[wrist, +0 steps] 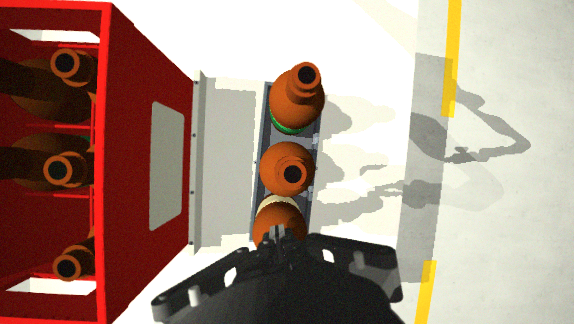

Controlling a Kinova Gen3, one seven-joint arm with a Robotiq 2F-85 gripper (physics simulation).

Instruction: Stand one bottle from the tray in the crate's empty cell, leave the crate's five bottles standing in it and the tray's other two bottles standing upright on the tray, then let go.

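Frame: origin at the arm's base, x ahead, y left, z up, level; metres.
Seen in the pictures: gripper, fingertip midpoint: (278, 234).
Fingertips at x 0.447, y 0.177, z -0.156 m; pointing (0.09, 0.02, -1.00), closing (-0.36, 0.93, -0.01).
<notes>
A point is followed by its place in that frame.
The red crate (137, 75) @[x 0.320, y 0.011, z -0.162 m] stands at the left, with three bottle mouths showing: an upper bottle (76, 65) @[x 0.327, y -0.027, z -0.143 m], a middle bottle (70, 170) @[x 0.418, y -0.016, z -0.143 m] and a lower bottle (77, 262) @[x 0.500, y 0.002, z -0.143 m]. Its empty cell cannot be made out. The grey tray (265, 131) @[x 0.330, y 0.134, z -0.300 m] holds three brown bottles: a far bottle (295, 102) @[x 0.308, y 0.169, z -0.177 m] with a green band, a middle bottle (275, 167) @[x 0.381, y 0.161, z -0.155 m] and a near bottle (278, 215) @[x 0.440, y 0.177, z -0.193 m] with a cream band. All three look upright. My gripper (278, 234) @[x 0.447, y 0.177, z -0.156 m] is shut, its fingertips together over the near bottle's shoulder, with nothing seen between them. The gripper hides that bottle's neck and mouth.
A grey ledge with a raised metal strip (197, 165) @[x 0.411, y 0.036, z -0.281 m] lies between the crate and the tray. The crate's side wall rises close to it. Yellow floor lines (451, 60) and shadows lie at the right.
</notes>
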